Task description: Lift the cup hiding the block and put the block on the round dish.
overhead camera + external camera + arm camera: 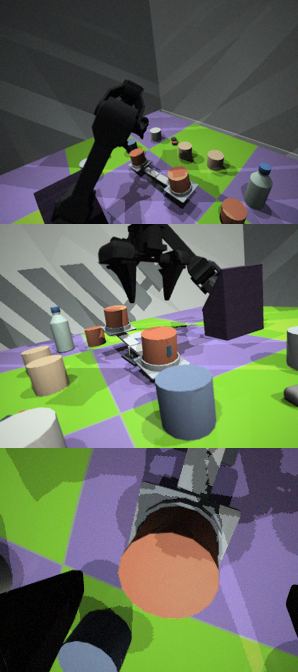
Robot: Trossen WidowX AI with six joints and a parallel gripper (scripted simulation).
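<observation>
Right now the pale teal block is 10 mm ahead of my gripper tip, 20 mm to the left of it and 110 mm below it. Round my gripper tip: pale disc (120 mm behind, 340 mm to the right, 150 mm below); blue-grey cylinder (50 mm ahead, 160 mm to the left, 110 mm below); red-and-black object (280 mm ahead, 10 mm to the left, 140 mm below).
</observation>
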